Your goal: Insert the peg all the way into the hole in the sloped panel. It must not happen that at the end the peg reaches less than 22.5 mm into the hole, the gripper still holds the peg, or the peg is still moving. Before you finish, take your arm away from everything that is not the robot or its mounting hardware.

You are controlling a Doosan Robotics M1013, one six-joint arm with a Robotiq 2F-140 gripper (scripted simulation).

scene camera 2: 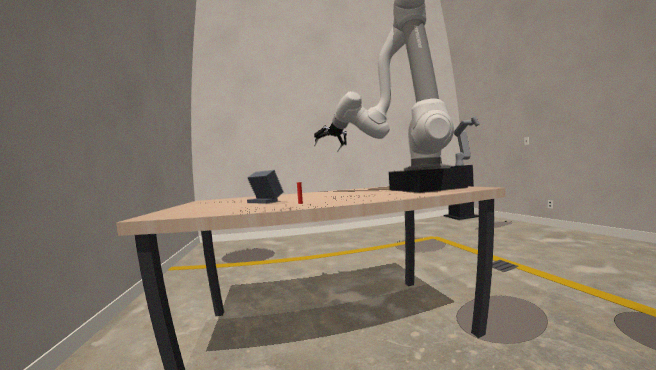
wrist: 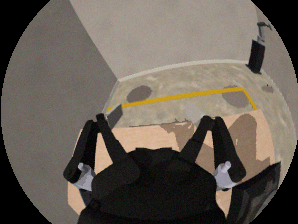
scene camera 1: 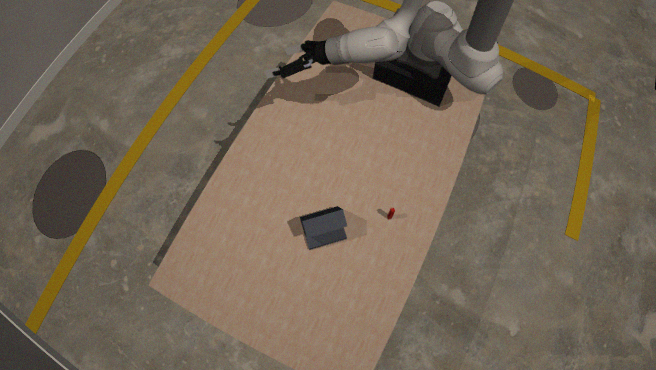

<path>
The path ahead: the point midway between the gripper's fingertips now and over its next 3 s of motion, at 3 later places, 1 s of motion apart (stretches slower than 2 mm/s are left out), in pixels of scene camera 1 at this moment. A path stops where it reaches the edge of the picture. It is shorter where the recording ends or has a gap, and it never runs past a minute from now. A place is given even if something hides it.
My gripper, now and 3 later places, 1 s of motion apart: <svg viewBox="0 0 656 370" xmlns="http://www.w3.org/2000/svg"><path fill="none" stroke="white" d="M276 62L302 114L370 185L392 206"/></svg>
</path>
